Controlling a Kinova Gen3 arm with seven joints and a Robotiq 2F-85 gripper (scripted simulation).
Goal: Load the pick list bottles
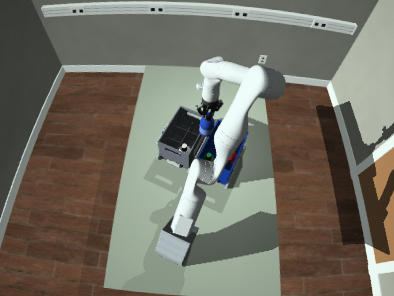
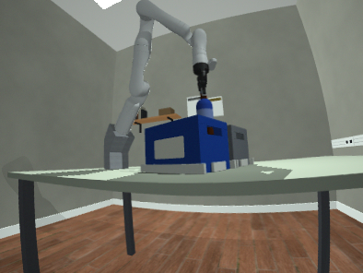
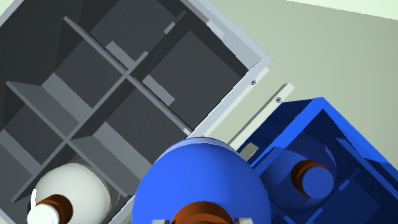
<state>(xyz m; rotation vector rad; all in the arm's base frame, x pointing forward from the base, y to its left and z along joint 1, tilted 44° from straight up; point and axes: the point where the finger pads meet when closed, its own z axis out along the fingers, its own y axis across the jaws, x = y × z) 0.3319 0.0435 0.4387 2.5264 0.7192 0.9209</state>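
Now: the grey crate 10 mm ahead of my hand, 120 mm to the left of it and 250 mm below it. Round my hand: green-capped bottle (120 mm behind, 30 mm to the right, 250 mm below); then blue crate (60 mm behind, 100 mm to the right, 250 mm below); then white bottle (90 mm behind, 100 mm to the left, 250 mm below).
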